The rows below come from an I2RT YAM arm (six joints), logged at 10 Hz.
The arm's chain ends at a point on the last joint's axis. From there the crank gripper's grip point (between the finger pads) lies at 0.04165 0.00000 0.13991 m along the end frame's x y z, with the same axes.
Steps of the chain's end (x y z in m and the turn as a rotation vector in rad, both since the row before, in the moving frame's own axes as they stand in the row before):
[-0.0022 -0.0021 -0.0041 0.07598 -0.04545 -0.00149]
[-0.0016 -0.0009 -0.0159 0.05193 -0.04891 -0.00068]
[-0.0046 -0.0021 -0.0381 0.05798 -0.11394 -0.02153]
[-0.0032 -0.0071 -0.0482 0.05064 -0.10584 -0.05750]
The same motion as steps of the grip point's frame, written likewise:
[-0.0086 -0.0128 -0.0028 0.07598 -0.04545 -0.00149]
[-0.0085 -0.0082 -0.0142 0.05193 -0.04891 -0.00068]
[-0.0209 -0.0110 -0.0345 0.05798 -0.11394 -0.02153]
[-0.0185 -0.0162 -0.0448 0.05064 -0.10584 -0.05750]

